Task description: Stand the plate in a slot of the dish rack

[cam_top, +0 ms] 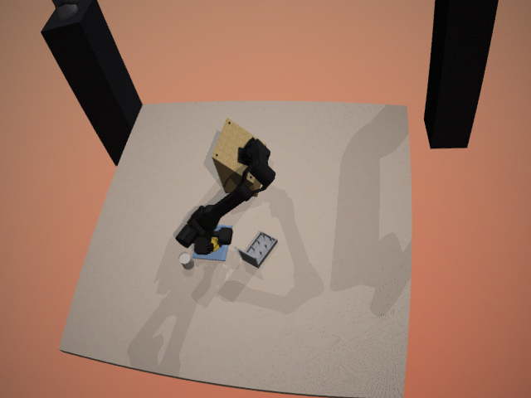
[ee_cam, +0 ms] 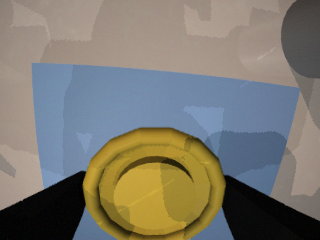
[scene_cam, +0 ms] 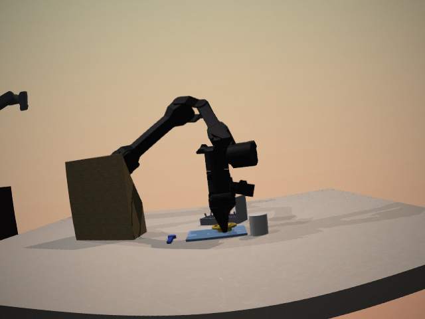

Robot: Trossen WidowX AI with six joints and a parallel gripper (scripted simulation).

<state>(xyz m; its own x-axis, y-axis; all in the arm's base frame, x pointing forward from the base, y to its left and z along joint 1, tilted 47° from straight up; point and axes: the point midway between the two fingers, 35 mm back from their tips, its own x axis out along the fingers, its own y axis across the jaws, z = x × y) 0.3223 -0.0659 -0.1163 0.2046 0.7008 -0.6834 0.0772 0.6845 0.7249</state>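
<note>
Right now the grey dish rack is 18 cm to the left of my gripper tip, 2 cm ahead of it and 2 cm above it. The rest, counted from my gripper tip: white cup (9 cm to the right, 7 cm ahead, 2 cm above); yellow plate (1 cm above); blue spoon (14 cm behind, 1 cm to the right).
</note>
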